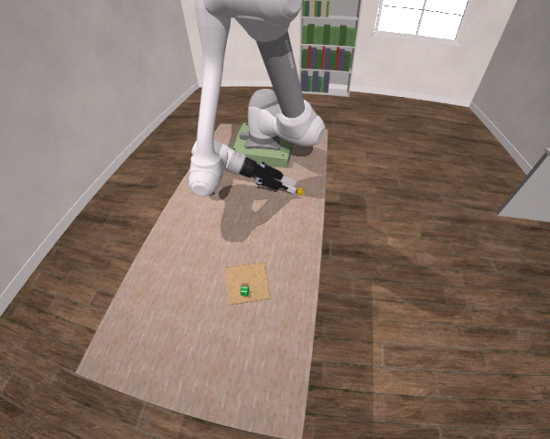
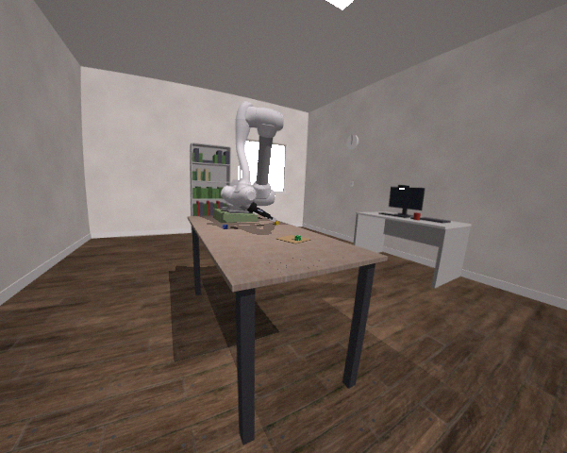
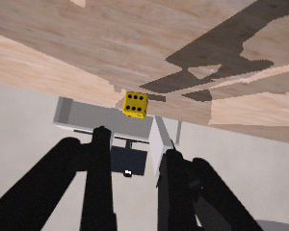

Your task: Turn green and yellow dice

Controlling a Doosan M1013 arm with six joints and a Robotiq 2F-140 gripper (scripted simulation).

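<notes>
My hand is 5 cm to the right of the yellow die and 4 cm above it. The rest, counted from my hand: green die 48 cm ahead, 12 cm to the right, 4 cm below; then tan mat 45 cm ahead, 12 cm to the right, 5 cm below; then blue die 1 cm ahead, 36 cm to the right, 4 cm below.
</notes>
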